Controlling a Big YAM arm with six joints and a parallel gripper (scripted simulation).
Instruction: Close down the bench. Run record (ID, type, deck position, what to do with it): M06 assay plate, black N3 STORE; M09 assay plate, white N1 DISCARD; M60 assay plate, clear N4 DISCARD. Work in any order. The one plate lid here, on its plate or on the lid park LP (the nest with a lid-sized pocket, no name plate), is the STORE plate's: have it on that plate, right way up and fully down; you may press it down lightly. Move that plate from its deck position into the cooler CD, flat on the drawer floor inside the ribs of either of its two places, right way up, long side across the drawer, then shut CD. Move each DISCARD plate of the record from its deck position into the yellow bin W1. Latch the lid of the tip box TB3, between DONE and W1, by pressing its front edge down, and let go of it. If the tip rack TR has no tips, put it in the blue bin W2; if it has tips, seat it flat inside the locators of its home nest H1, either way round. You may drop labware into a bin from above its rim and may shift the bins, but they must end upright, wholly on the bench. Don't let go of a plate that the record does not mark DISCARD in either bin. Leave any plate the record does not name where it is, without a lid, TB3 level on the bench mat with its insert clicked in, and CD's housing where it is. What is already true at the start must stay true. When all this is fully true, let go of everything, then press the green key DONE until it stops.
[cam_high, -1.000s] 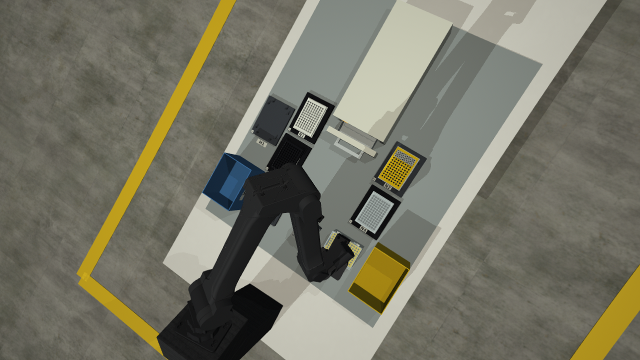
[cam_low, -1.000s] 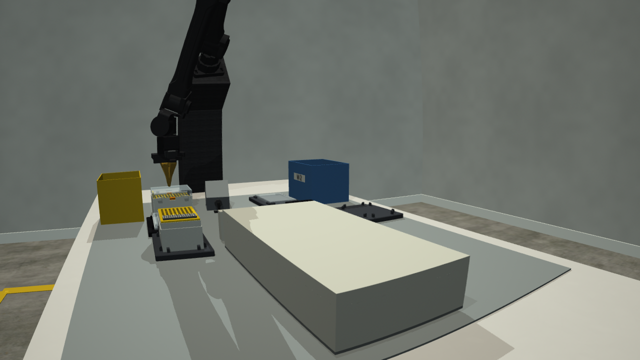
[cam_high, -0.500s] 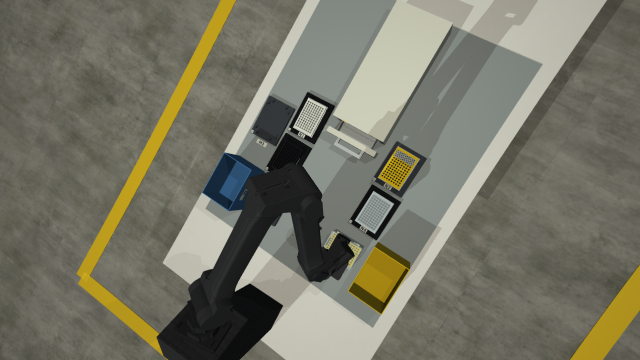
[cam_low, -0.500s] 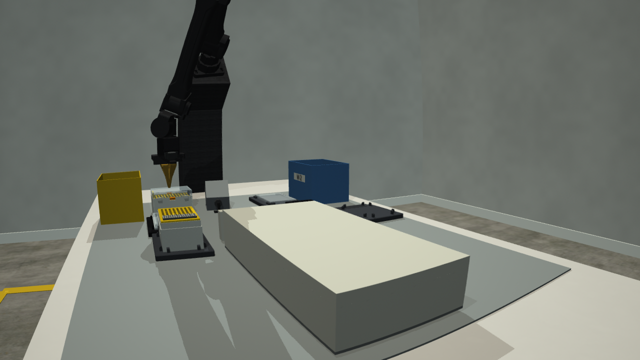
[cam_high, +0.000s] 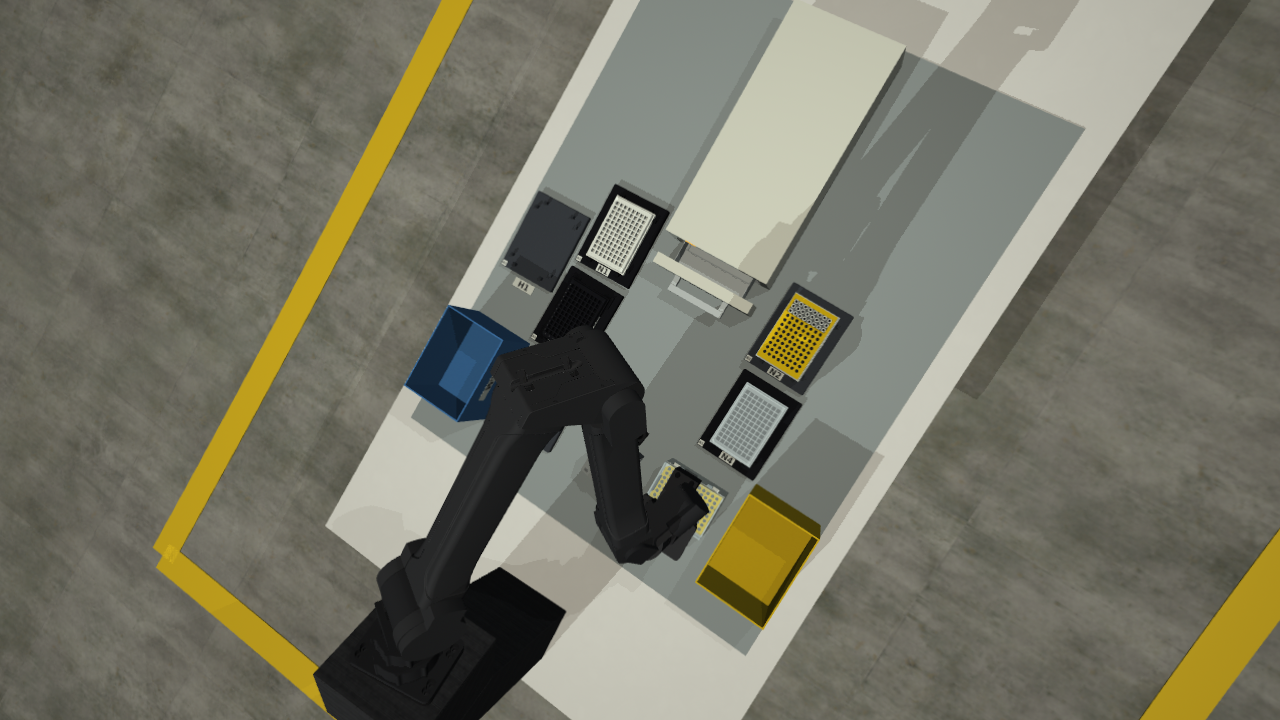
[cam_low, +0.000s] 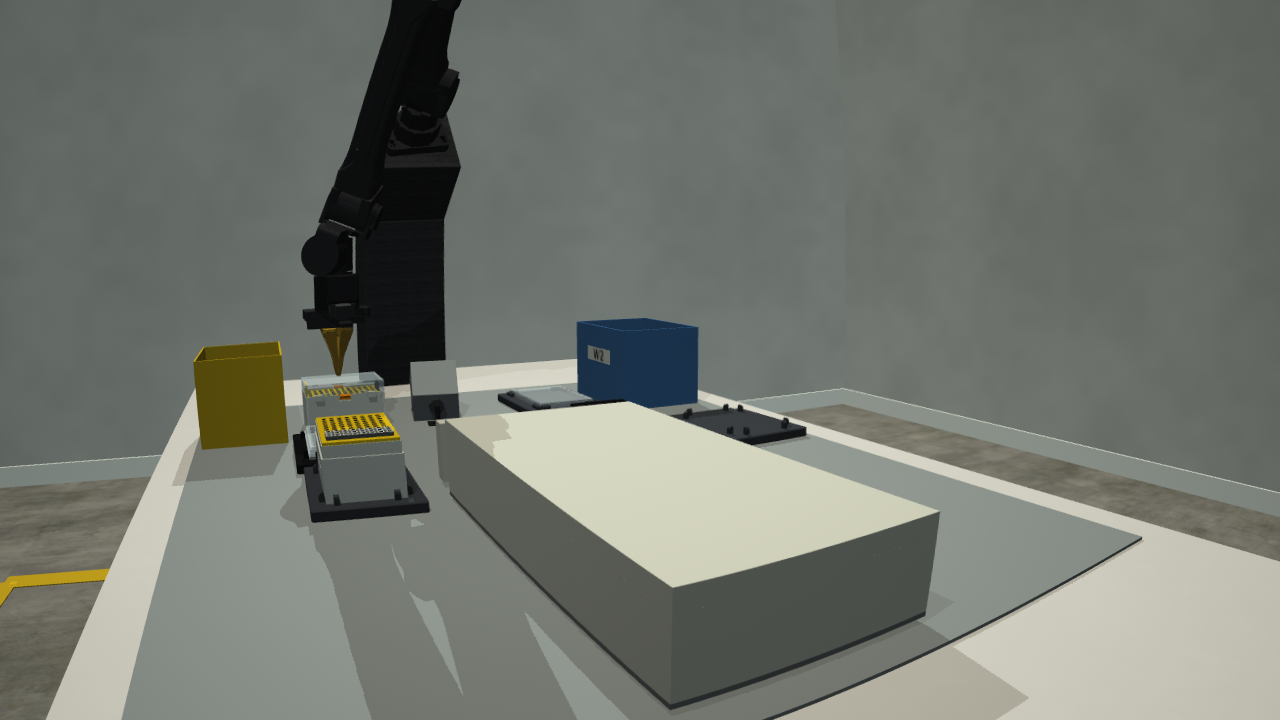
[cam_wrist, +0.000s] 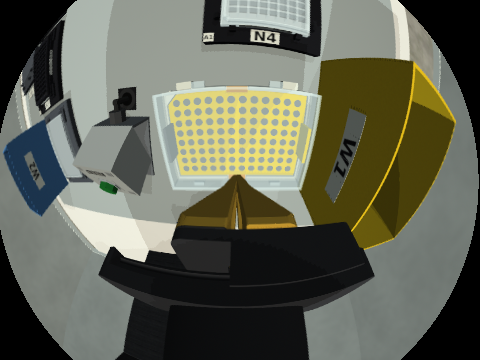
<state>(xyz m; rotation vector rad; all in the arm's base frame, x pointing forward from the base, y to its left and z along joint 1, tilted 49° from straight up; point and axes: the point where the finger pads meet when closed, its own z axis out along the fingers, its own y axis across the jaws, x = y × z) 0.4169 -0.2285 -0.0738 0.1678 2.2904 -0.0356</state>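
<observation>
Right now the tip box lid is 3 cm ahead of my hand, 1 cm to the right of it and 2 cm below it. Round my hand: tip box TB3: 3 cm ahead, 1 cm to the right, 4 cm below; then green DONE key: 2 cm ahead, 15 cm to the left, 1 cm below; then yellow bin W1: 1 cm behind, 16 cm to the right, 4 cm below.
</observation>
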